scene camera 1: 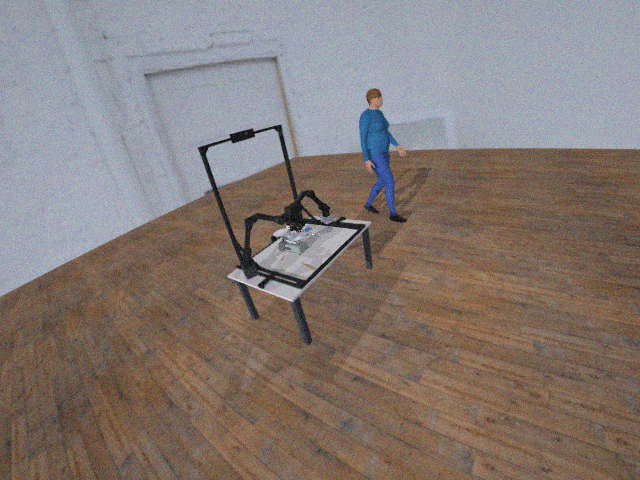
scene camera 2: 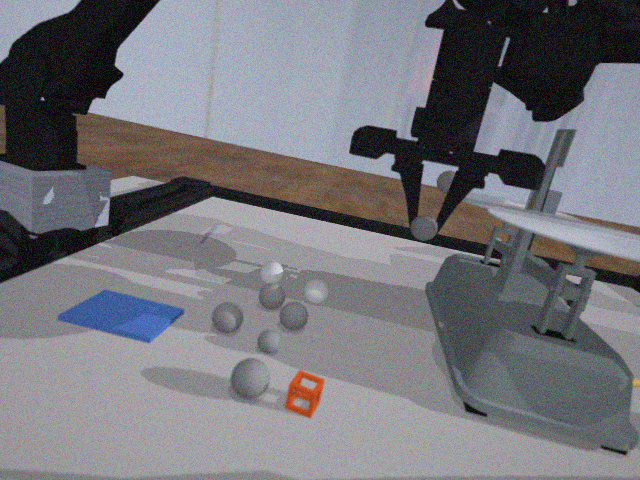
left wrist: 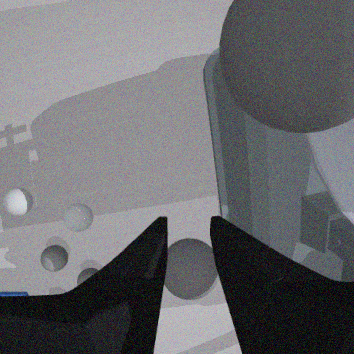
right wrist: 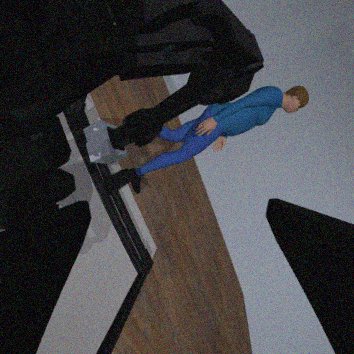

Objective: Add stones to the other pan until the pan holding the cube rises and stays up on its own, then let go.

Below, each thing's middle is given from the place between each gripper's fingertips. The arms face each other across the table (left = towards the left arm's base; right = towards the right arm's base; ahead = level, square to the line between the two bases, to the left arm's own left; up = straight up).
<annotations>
The grey balance scale [left wrist: 267, 186] is 2 cm behind my left hand, 11 cm to the right of it and 1 cm above it. Round my left hand: blue flat pad [scene camera 2: 112, 312] (17 cm behind, 24 cm to the left, 10 cm below); orange wire-frame cube [scene camera 2: 313, 396] (22 cm behind, 6 cm to the left, 9 cm below).
My right gripper is now 21 cm above the grey balance scale, 12 cm past it and 10 cm to the left of it. Round my right hand: blue flat pad 33 cm below, 27 cm behind, 25 cm to the left; then orange wire-frame cube 32 cm below, 31 cm behind, 7 cm to the left.
</annotations>
